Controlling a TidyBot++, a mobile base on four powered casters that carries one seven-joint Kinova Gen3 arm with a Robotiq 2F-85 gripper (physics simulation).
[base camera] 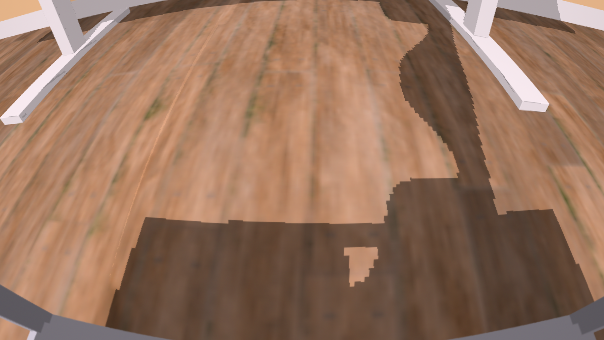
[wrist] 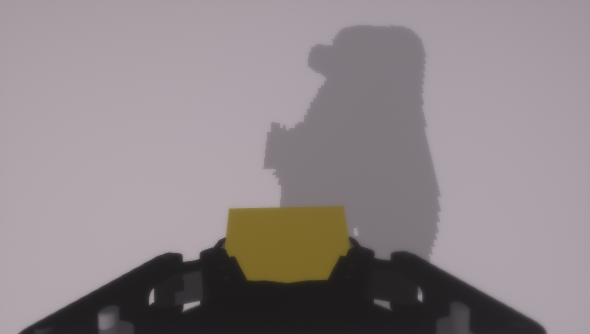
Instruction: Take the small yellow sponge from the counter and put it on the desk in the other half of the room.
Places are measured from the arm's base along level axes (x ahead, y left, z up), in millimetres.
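Where they show: gripper, between the fingertips: (wrist: 287,244).
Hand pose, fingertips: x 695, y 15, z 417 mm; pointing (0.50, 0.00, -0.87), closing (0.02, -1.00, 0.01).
After its pixels a point has its place.
The small yellow sponge (wrist: 287,240) {x 689, y 16, z 457 mm} is between the fingertips of my gripper (wrist: 287,244) {x 695, y 15, z 417 mm} at the lower middle of the wrist view. My gripper is shut on it from both sides. The pale desk top (wrist: 125,125) {x 852, y 220, z 324 mm} fills the background behind them in the wrist view, and the arm's shadow falls on it beside and above the sponge. Whether the sponge touches the desk top cannot be told. In the base camera view the desk's white legs show, a left foot (base camera: 65,75) and a right foot (base camera: 505,70). The counter does not show.
The wooden floor (base camera: 280,125) {x 518, y 47, z -396 mm} lies between the two desk feet. The base's shadow covers the floor at the bottom of the base camera view, and the arm's shadow runs up toward the right foot. A pale strip (base camera: 20,25) {x 1396, y 1469, z -353 mm} and an orange wall surface show at the top corners.
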